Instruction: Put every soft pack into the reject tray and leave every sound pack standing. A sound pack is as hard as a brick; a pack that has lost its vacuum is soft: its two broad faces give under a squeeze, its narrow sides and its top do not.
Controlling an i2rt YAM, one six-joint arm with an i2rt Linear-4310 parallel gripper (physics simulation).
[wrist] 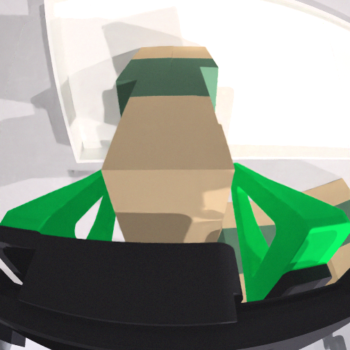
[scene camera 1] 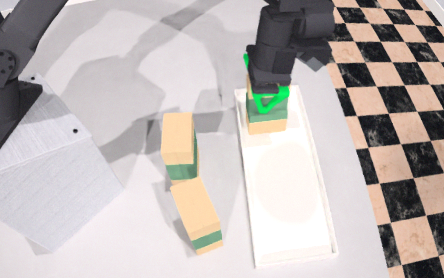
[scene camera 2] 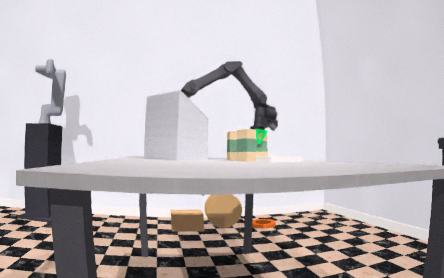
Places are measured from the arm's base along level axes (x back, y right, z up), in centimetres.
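Where they show: gripper, fingertip midpoint: (scene camera 1: 259,99) (scene camera 2: 256,144); arm's base, origin of the base link: (scene camera 1: 2,116) (scene camera 2: 177,107).
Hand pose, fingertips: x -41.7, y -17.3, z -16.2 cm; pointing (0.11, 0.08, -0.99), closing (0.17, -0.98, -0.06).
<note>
Each offset is from my fingertips to the top centre of the thing.
A tan pack with a green band (scene camera 1: 267,125) (scene camera 2: 261,155) (wrist: 167,132) stands upright at the far end of the white reject tray @[dx -4.8, dy +10.6, dz -6.2 cm] (scene camera 1: 252,200) (wrist: 65,112). My gripper (scene camera 1: 263,100) (scene camera 2: 260,137) (wrist: 174,172) is open around its upper part, one green finger on each side; in the wrist view gaps show beside the pack lower down the fingers. A second pack @[dx +12.9, dy +12.0, dz +5.5 cm] (scene camera 1: 178,137) stands on the table left of the tray. A third pack @[dx +10.9, dy +25.4, dz +5.6 cm] (scene camera 1: 196,210) stands nearer the front, close to the second and turned at an angle. Which packs are soft cannot be told by sight.
A large grey block (scene camera 1: 55,190) (scene camera 2: 162,127) stands left of the packs, with the arm's base on it. The table edge (scene camera 2: 225,182) and the checkered floor (scene camera 1: 400,165) lie beyond the tray's right side. The tray has low raised walls.
</note>
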